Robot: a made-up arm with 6 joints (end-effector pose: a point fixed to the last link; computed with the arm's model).
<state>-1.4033 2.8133 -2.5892 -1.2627 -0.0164 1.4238</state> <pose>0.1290 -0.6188 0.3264 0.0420 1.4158 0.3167</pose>
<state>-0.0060 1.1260 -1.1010 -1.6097 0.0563 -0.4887</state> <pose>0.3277 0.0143 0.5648 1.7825 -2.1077 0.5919</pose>
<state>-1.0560 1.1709 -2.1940 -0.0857 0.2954 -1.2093</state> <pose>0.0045 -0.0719 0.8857 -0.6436 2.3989 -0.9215</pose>
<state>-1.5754 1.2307 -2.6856 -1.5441 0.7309 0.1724</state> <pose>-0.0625 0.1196 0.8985 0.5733 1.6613 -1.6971</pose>
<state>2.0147 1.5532 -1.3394 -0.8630 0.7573 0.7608</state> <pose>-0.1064 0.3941 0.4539 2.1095 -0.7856 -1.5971</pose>
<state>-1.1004 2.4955 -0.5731 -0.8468 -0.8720 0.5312</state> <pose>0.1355 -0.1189 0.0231 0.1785 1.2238 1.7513</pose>
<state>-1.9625 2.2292 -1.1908 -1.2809 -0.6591 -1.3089</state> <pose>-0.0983 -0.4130 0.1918 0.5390 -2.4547 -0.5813</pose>
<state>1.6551 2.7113 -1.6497 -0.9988 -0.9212 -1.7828</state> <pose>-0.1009 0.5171 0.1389 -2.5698 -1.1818 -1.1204</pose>
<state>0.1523 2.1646 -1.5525 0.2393 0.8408 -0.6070</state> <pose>0.4577 0.0589 0.2394 0.7750 -1.7987 -2.0334</pose>
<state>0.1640 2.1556 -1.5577 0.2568 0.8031 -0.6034</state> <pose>0.4622 0.0654 0.2461 0.8295 -1.8134 -2.0571</pose>
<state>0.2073 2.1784 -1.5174 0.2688 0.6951 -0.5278</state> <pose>0.4592 0.0845 0.2260 0.8203 -1.8513 -2.1156</pose>
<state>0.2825 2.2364 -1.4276 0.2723 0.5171 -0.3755</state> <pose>0.4417 0.1132 0.1781 0.7354 -1.9120 -2.2040</pose>
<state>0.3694 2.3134 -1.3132 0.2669 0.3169 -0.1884</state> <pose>0.4077 0.1388 0.1202 0.6076 -1.9798 -2.2870</pose>
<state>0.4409 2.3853 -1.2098 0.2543 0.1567 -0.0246</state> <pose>0.3681 0.1513 0.0727 0.4830 -2.0351 -2.3339</pose>
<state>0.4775 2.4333 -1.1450 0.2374 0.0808 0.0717</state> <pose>0.3390 0.1516 0.0448 0.3886 -2.0657 -2.3342</pose>
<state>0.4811 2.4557 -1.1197 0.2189 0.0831 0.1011</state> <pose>0.3248 0.1464 0.0328 0.3249 -2.0735 -2.3001</pose>
